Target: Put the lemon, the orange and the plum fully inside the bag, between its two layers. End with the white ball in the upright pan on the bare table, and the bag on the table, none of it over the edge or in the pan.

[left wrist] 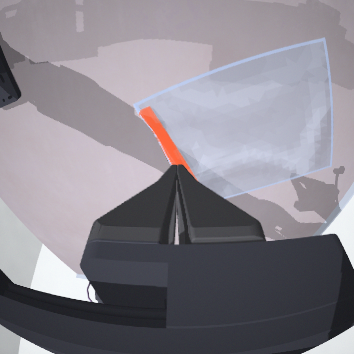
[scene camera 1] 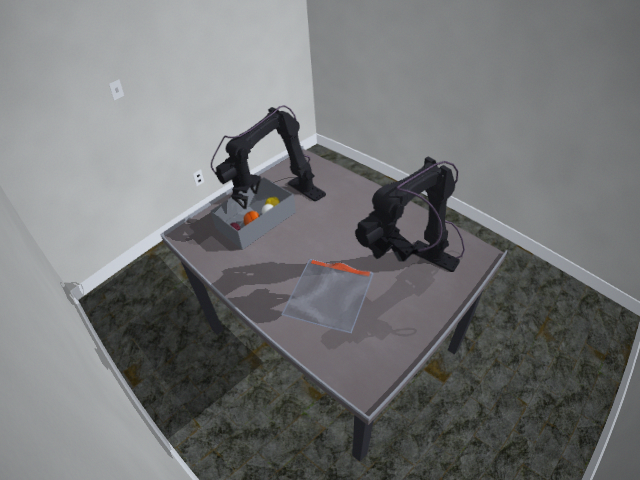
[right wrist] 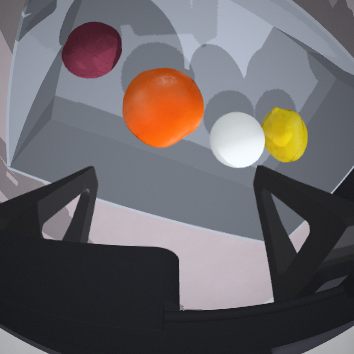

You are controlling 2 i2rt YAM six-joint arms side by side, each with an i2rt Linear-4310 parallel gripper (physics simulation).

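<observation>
The plum point(scene camera 1: 235, 226) point(right wrist: 92, 50), orange point(scene camera 1: 251, 218) point(right wrist: 163, 107), white ball point(scene camera 1: 267, 208) point(right wrist: 237, 140) and lemon point(scene camera 1: 272, 201) point(right wrist: 286, 135) lie in a row inside the upright grey pan point(scene camera 1: 268, 223) point(right wrist: 135, 175). The ball and lemon are side by side. My right gripper point(scene camera 1: 250, 198) point(right wrist: 175, 174) is open and empty above the pan. The clear bag point(scene camera 1: 328, 297) point(left wrist: 260, 115) lies flat on the table, with an orange strip point(scene camera 1: 341, 266) point(left wrist: 167, 140) along one edge. My left gripper point(scene camera 1: 402, 257) point(left wrist: 176, 173) is shut and empty, above the table near the strip edge.
The table point(scene camera 1: 341, 206) has a raised rim point(scene camera 1: 289, 357). The pan stands near the table's left edge in scene camera 1, by the wall. The bag lies apart from the pan, inside the rim. Both arm bases stand along the far right side.
</observation>
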